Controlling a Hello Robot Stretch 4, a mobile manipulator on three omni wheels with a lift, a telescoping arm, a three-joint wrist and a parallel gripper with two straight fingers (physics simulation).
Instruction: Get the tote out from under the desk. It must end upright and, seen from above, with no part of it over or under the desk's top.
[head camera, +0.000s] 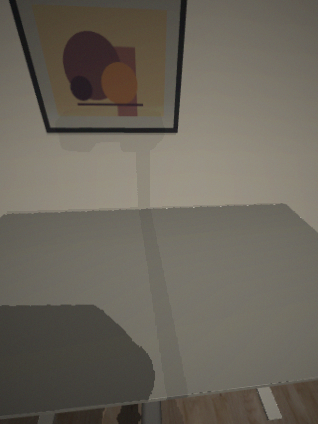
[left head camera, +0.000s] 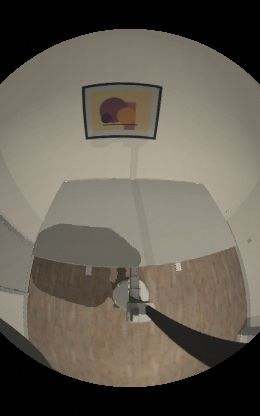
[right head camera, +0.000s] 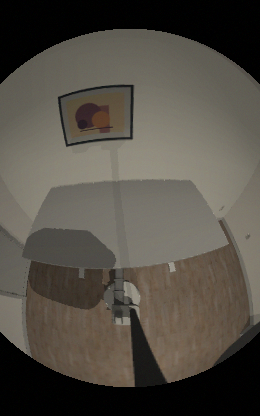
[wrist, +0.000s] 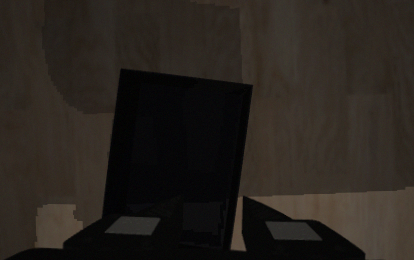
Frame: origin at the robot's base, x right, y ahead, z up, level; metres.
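Where they show: gripper, fingertip midpoint: (wrist: 212, 213).
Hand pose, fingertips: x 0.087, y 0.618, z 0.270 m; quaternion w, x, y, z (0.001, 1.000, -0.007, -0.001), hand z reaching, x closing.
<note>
After its pixels a point has its place.
The tote (wrist: 185, 130) {x 0.033, y 0.672, z -0.025 m} is a black, open-topped rectangular box on the wooden floor, its opening facing the wrist camera. It does not show clearly in the head views. The desk's light grey top (head camera: 240, 280) {x 0.320, y 0.520, z 0.922 m} (left head camera: 185, 215) {x 0.361, y 0.558, z 0.922 m} (right head camera: 165, 220) {x 0.331, y 0.510, z 0.922 m} hides the floor beneath it. My gripper (wrist: 212, 213) {x 0.087, y 0.618, z 0.270 m} is open and empty. In the wrist view its left finger overlaps the near part of the tote, and its right finger is just right of the tote's right wall. That wall shows between the fingertips; their height above it is hard to tell. The desk hides the gripper in the head views.
My arm (head camera: 151, 412) {x 0.000, y 0.240, z 0.608 m} (left head camera: 134, 280) {x 0.003, y 0.149, z 0.611 m} (right head camera: 119, 280) {x 0.009, y 0.167, z 0.612 m} reaches under the desk's front edge. A pale desk leg (head camera: 270, 402) (left head camera: 178, 266) (right head camera: 172, 267) stands right of it. A wall with a framed picture (head camera: 100, 70) {x -0.182, y 0.978, z 1.525 m} (left head camera: 122, 111) {x -0.143, y 0.980, z 1.515 m} (right head camera: 96, 115) {x -0.143, y 0.980, z 1.517 m} is behind the desk. Grey furniture (left head camera: 12, 260) {x -1.583, y 0.026, z 0.412 m} stands at far left.
</note>
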